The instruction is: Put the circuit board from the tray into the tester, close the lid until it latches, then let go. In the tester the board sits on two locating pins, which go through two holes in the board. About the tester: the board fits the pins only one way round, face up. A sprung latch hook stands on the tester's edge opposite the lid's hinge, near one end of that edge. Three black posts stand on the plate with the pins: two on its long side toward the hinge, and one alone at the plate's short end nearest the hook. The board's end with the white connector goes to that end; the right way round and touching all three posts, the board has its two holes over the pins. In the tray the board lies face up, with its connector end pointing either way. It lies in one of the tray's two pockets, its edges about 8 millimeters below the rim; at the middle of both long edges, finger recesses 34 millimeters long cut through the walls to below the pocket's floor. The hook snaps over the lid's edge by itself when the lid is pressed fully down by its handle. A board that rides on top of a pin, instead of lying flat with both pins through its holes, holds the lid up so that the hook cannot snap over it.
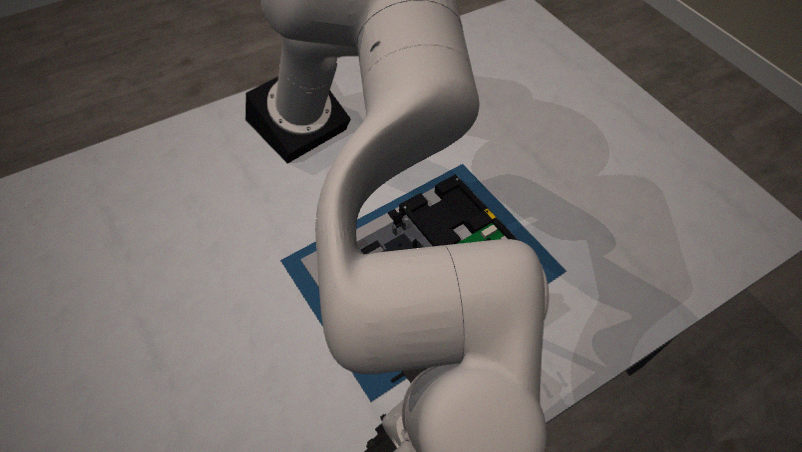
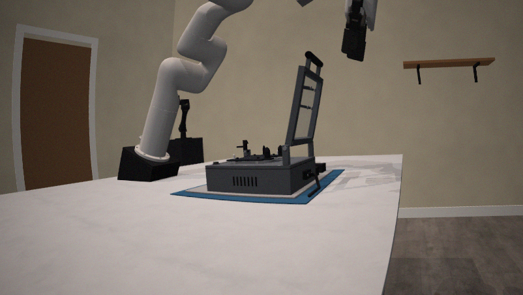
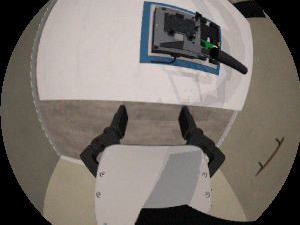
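Now: hand 260 mm past the green circuit board, 240 mm to the right of it and 220 mm above it. Round my hand: lid: 140 mm behind, 80 mm to the left, 60 mm below; then pin plate: 260 mm behind, 170 mm below, 70 mm to the left; then tester: 240 mm behind, 130 mm below, 100 mm to the left.
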